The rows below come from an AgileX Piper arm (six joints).
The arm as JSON. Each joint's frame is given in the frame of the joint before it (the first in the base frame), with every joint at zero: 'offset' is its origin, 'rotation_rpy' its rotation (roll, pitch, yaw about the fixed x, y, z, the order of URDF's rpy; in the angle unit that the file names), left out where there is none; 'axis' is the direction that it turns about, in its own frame. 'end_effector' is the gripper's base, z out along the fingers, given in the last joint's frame.
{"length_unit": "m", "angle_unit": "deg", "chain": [
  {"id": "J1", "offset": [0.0, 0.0, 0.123], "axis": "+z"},
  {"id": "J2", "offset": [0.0, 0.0, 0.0], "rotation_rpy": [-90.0, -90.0, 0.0], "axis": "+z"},
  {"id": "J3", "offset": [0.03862, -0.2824, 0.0], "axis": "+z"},
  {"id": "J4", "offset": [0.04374, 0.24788, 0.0], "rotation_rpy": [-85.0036, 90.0, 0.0], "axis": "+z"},
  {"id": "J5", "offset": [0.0, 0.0, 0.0], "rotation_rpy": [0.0, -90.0, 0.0], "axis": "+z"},
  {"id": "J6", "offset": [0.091, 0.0, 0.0], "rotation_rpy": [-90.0, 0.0, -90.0], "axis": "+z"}
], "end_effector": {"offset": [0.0, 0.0, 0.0], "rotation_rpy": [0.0, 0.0, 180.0]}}
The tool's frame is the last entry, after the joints.
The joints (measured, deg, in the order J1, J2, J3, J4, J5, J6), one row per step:
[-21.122, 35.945, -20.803, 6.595, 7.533, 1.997]
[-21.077, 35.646, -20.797, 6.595, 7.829, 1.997]
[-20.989, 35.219, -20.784, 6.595, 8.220, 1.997]
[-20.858, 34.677, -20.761, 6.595, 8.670, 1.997]
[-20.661, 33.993, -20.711, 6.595, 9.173, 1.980]
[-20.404, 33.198, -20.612, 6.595, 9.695, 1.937]
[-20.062, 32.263, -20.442, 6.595, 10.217, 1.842]
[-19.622, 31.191, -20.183, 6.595, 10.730, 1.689]
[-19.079, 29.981, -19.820, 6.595, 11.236, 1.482]
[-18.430, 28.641, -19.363, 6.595, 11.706, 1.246]
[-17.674, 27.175, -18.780, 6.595, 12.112, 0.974]
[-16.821, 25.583, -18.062, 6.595, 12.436, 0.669]
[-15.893, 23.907, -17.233, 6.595, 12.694, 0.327]
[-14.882, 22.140, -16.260, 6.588, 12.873, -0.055]
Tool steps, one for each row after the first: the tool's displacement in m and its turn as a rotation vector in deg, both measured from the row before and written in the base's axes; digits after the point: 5 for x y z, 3 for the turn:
[-0.00080, 0.00048, 0.00020, 0.006, -0.001, 0.078]
[-0.00112, 0.00072, 0.00030, -0.002, -0.027, 0.132]
[-0.00139, 0.00093, 0.00040, -0.018, -0.070, 0.182]
[-0.00173, 0.00122, 0.00046, -0.055, -0.123, 0.259]
[-0.00200, 0.00145, 0.00036, -0.093, -0.155, 0.329]
[-0.00233, 0.00174, 0.00020, -0.164, -0.204, 0.429]
[-0.00265, 0.00203, -0.00008, -0.236, -0.241, 0.543]
[-0.00297, 0.00230, -0.00047, -0.297, -0.265, 0.660]
[-0.00324, 0.00253, -0.00080, -0.346, -0.328, 0.768]
[-0.00349, 0.00271, -0.00131, -0.397, -0.382, 0.876]
[-0.00372, 0.00283, -0.00187, -0.445, -0.448, 0.970]
[-0.00383, 0.00284, -0.00241, -0.485, -0.482, 1.044]
[-0.00392, 0.00284, -0.00312, -0.530, -0.503, 1.124]

